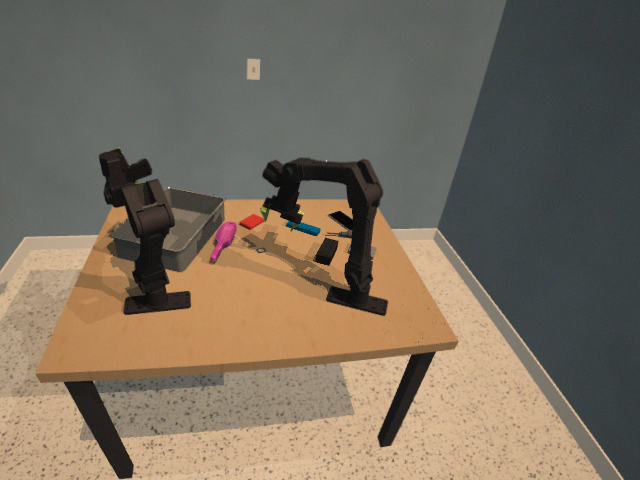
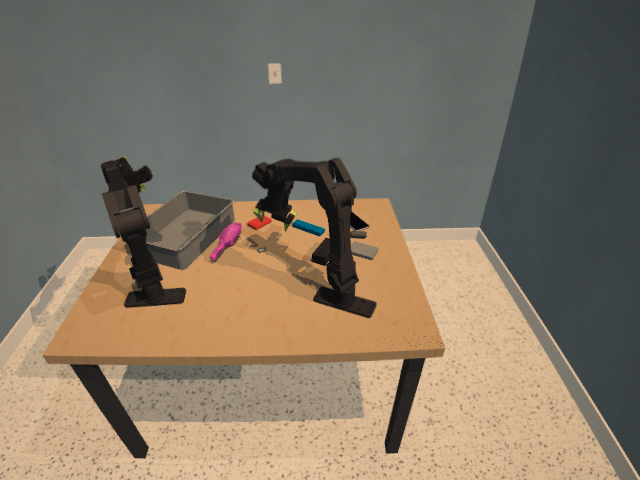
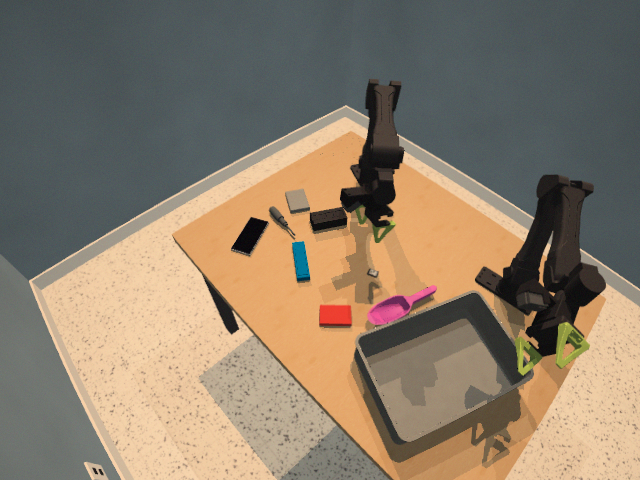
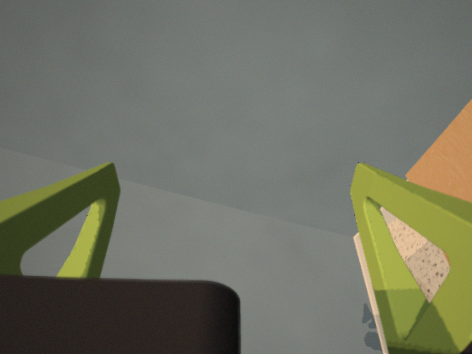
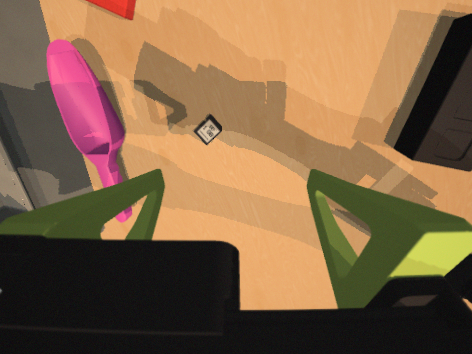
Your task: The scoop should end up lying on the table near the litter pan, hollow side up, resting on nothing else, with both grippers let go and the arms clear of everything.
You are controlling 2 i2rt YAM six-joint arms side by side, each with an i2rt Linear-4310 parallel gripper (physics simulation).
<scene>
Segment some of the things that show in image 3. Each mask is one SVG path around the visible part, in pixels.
My left gripper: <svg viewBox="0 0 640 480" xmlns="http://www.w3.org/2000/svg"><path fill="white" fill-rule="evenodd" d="M574 311L570 321L565 316L559 316L527 327L525 334L529 338L533 337L538 342L538 349L530 341L526 342L522 337L515 339L518 372L522 376L545 356L556 354L556 365L562 369L589 349L590 344L584 339L584 335L573 325L576 316L573 315ZM526 351L530 355L530 361L523 368L523 353ZM571 344L575 349L562 360L565 345Z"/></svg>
My right gripper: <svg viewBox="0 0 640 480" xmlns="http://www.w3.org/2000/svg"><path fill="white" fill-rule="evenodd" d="M362 204L355 210L359 224L364 224L368 218L372 222L375 243L380 243L385 235L396 226L396 223L388 220L379 221L379 219L381 219L381 216L386 215L387 217L393 217L394 211L388 205L382 205L381 211L370 212ZM360 208L365 208L365 215L363 219L361 218L359 210Z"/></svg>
A pink scoop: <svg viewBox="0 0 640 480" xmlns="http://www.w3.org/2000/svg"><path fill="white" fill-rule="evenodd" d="M437 287L432 285L410 297L403 295L389 297L369 310L367 314L368 320L373 324L382 325L400 319L408 314L412 304L434 294Z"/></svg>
A grey litter pan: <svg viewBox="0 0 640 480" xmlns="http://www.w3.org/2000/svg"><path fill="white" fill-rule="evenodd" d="M523 354L524 368L527 365L528 360ZM480 292L476 290L468 291L416 313L360 333L356 337L354 358L395 444L402 445L419 439L492 402L533 378L533 368L524 376L518 372L515 341Z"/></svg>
A phone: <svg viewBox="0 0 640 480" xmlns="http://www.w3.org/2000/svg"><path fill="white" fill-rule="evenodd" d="M268 221L250 217L231 250L250 256L267 228Z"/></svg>
</scene>
